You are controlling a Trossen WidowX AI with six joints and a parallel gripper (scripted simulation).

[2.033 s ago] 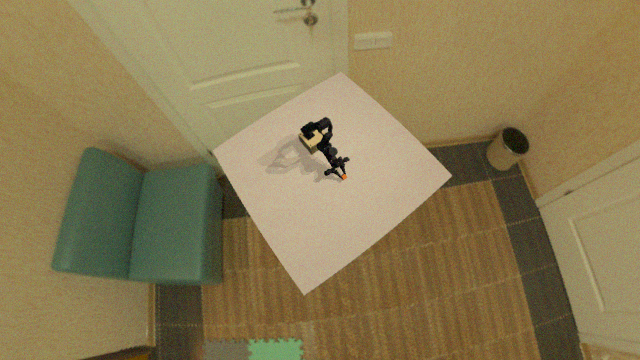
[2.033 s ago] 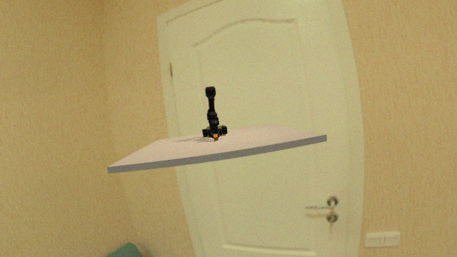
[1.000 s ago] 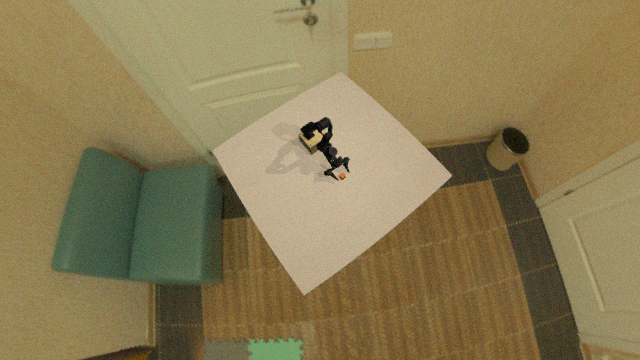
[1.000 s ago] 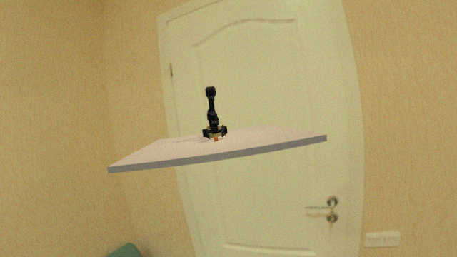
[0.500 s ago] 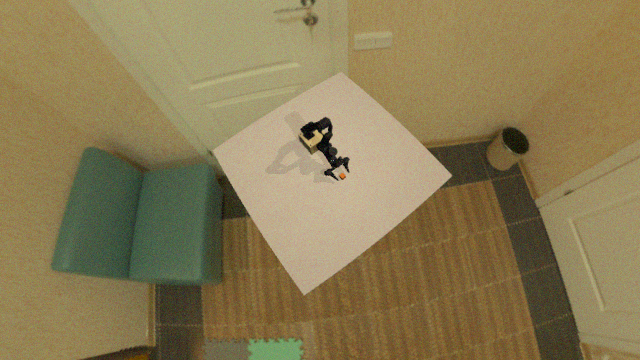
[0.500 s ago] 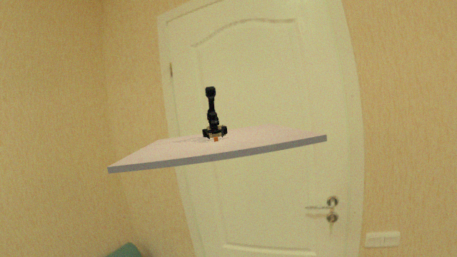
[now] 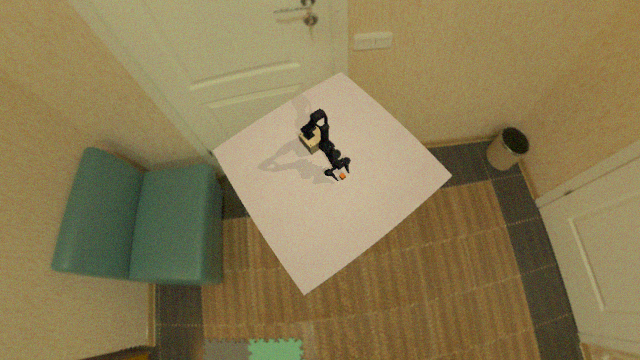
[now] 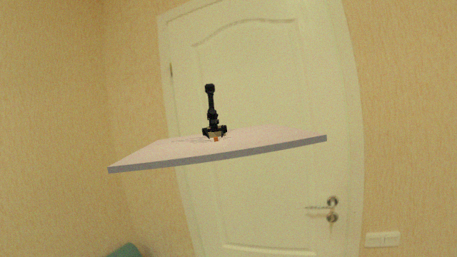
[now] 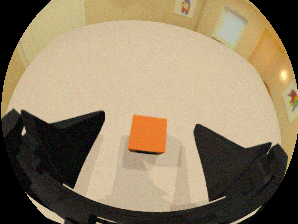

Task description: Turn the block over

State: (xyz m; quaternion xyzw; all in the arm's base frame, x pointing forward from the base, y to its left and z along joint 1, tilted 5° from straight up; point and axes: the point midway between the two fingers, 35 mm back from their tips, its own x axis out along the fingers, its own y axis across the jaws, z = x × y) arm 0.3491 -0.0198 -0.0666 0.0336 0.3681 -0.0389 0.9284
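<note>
My gripper tip is now 2 cm past the orange block and 1 cm above it.
</note>
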